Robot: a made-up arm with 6 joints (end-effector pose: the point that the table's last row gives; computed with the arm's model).
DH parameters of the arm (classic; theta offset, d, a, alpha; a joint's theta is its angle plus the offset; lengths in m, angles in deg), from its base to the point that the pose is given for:
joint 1: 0 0.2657 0 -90
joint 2: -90 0 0.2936 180
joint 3: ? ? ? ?
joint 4: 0 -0.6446 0 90
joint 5: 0 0.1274 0 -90
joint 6: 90 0 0 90
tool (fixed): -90 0 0 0
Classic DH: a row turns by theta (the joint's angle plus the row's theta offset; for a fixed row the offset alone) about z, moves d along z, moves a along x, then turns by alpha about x.
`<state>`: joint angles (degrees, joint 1 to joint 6).
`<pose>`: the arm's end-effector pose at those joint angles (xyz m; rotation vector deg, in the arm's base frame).
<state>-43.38 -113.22 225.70 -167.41 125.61 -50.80</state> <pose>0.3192 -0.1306 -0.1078 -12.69 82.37 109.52</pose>
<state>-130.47 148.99 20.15 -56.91 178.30 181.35</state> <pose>0.1653 0.3009 -0.4211 18.71 -111.70 -33.45</pose>
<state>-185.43 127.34 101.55 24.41 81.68 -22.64</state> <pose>-0.8220 0.1947 -0.1454 -66.30 -4.31 -140.16</pose>
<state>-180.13 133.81 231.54 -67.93 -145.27 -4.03</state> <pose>-0.2421 0.0484 0.7171 49.45 37.27 -108.34</pose>
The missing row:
joint 3: 0 0 0 -90
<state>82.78 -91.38 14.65 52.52 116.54 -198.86</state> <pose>0.0054 -0.5739 0.8502 49.32 5.18 -152.01</pose>
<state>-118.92 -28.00 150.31 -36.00 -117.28 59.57</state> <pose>0.2870 0.7325 0.6188 -119.93 46.38 -87.51</pose>
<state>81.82 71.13 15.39 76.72 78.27 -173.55</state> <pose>0.1347 0.7315 -0.1023 34.34 156.06 55.52</pose>
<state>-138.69 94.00 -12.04 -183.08 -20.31 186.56</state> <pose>-0.0072 -0.1757 -0.3762 96.55 41.31 -104.85</pose>
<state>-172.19 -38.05 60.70 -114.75 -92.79 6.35</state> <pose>0.1704 -0.0305 1.1516 -9.83 13.07 -56.90</pose>
